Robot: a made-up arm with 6 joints.
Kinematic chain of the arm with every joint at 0, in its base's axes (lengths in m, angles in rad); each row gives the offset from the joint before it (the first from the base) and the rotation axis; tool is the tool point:
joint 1: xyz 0 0 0.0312 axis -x
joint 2: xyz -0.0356 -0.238 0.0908 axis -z
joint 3: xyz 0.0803 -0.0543 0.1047 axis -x
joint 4: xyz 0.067 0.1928 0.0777 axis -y
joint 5: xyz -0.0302 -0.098 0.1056 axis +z
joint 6: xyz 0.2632 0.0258 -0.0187 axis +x
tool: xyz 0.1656 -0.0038 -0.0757
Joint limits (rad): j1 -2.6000..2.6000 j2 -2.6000..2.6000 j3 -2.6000..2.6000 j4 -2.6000..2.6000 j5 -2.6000..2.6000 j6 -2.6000..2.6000
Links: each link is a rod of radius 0.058 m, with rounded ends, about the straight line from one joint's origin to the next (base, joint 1, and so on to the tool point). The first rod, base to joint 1, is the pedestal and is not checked.
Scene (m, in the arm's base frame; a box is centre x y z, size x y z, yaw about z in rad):
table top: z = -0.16
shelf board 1: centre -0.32 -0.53 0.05 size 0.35 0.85 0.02 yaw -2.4
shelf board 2: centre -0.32 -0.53 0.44 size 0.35 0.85 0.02 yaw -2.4
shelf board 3: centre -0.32 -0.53 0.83 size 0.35 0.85 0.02 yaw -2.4
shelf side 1: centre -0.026 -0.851 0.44 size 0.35 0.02 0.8 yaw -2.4
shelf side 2: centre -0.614 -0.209 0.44 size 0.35 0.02 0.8 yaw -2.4
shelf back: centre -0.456 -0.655 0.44 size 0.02 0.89 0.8 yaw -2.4
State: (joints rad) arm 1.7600 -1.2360 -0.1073 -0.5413 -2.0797 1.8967
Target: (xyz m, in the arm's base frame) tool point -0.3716 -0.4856 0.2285
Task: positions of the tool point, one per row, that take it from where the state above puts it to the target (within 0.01 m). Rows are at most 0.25 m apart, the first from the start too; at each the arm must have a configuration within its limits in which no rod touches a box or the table.
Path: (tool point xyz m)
1: 0.4159 0.2831 0.1430
2: 0.3356 0.1394 0.0128
3: 0.1678 0.0385 -0.0655
4: 0.0235 -0.0255 -0.0641
5: -0.0870 -0.1037 0.0023
6: -0.1387 -0.1882 0.1088
7: -0.1292 -0.2635 0.2285
8: -0.2277 -0.3405 0.2335
9: -0.3117 -0.4123 0.2334
10: -0.3716 -0.4856 0.2285

